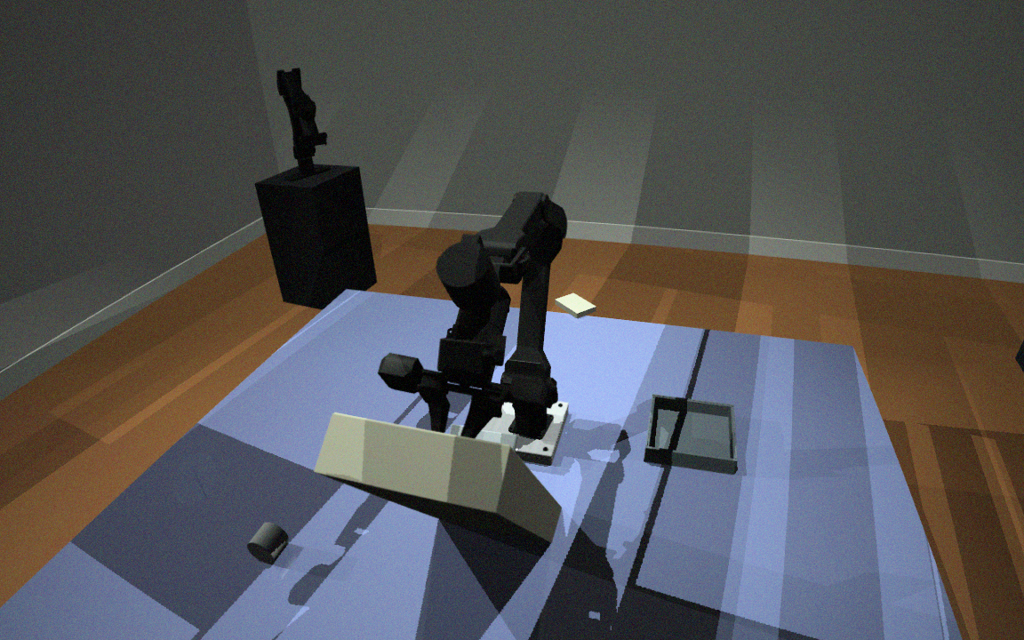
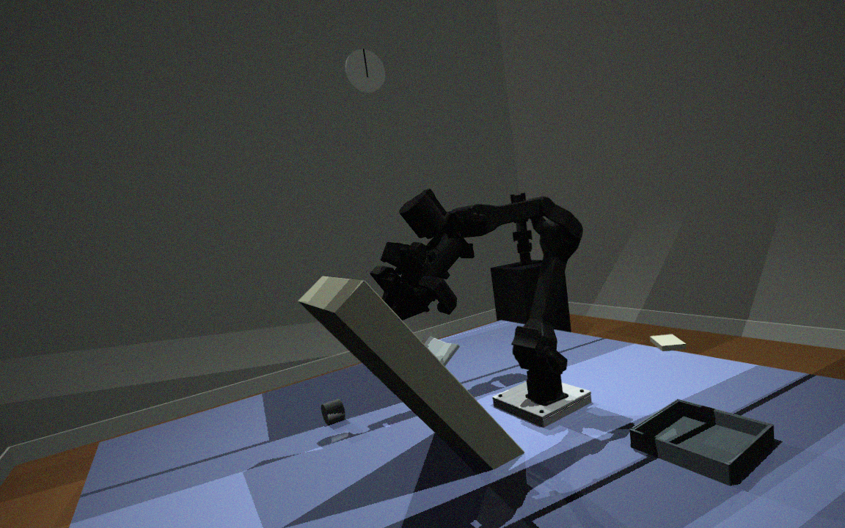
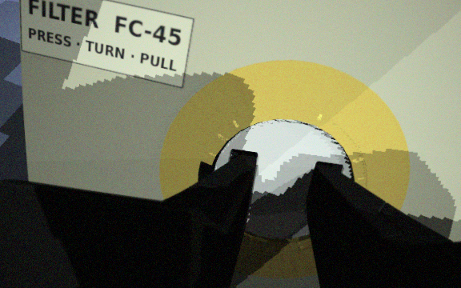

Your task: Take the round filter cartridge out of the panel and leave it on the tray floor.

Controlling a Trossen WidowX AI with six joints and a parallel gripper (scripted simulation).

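Now: the round filter cartridge 10 mm ahead of my gripper tip and 10 mm below it. The rest, counted from my gripper tip: dark tray 430 mm behind, 230 mm to the left, 260 mm below; then slanted service panel 40 mm behind, 80 mm below; then grey bracket 100 mm behind, 10 mm to the right, 100 mm below.
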